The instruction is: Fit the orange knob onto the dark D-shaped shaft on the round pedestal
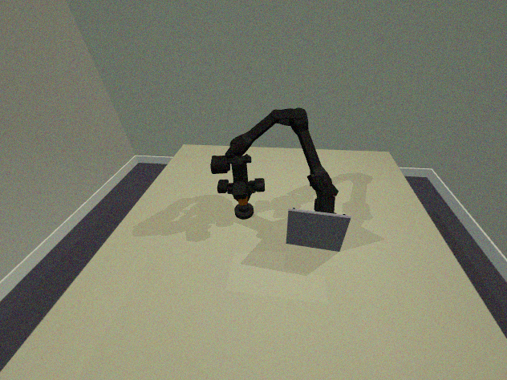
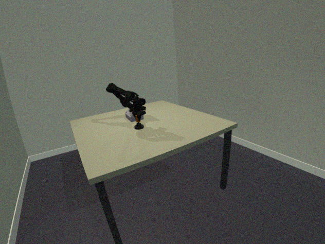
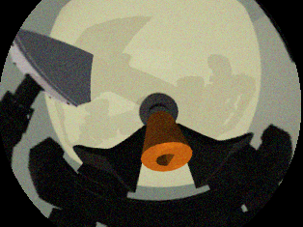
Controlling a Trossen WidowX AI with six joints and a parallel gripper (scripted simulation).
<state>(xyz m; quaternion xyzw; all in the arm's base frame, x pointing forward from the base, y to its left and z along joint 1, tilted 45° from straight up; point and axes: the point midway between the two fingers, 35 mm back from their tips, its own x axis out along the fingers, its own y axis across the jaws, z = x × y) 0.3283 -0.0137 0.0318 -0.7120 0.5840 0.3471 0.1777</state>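
Now: gripper tip 20 mm below the orange knob. Also, from my gripper tip: round pedestal 40 mm below.
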